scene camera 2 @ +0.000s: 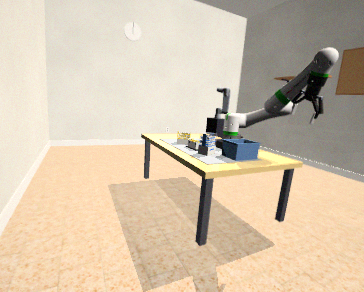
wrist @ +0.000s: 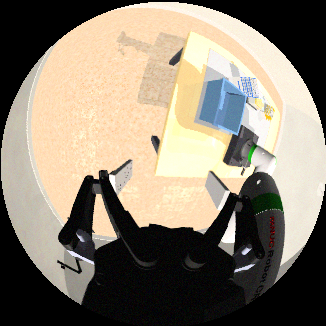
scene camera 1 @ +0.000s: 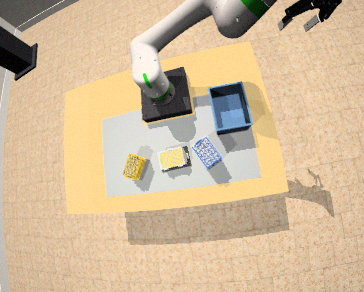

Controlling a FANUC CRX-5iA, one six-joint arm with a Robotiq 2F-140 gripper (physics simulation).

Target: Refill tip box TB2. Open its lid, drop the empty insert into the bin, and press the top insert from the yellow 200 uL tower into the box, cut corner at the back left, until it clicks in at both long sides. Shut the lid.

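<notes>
My gripper (scene camera 1: 297, 25) (scene camera 2: 304, 112) (wrist: 169, 173) is open and empty, high up and off to the side of the table, beyond the bin. The tip box (scene camera 1: 172, 158) (scene camera 2: 194, 144) sits mid-mat with a yellow grid on top and a dark part at its right side in scene camera 1; the lid's state is too small to tell. The yellow tower (scene camera 1: 134, 167) (scene camera 2: 183, 135) (wrist: 270, 112) stands left of the box. The blue bin (scene camera 1: 234, 131) (scene camera 2: 241, 151) (wrist: 214, 101) stands at the mat's back right; part of its inside is in shadow.
A blue-and-white tower (scene camera 1: 206, 152) (scene camera 2: 208, 142) (wrist: 247, 86) stands between tip box and bin, turned at an angle. The grey mat (scene camera 1: 117, 185) lies on the yellow table (scene camera 1: 80, 150). The arm's black base block (scene camera 1: 182, 82) is behind the mat, left of the bin.
</notes>
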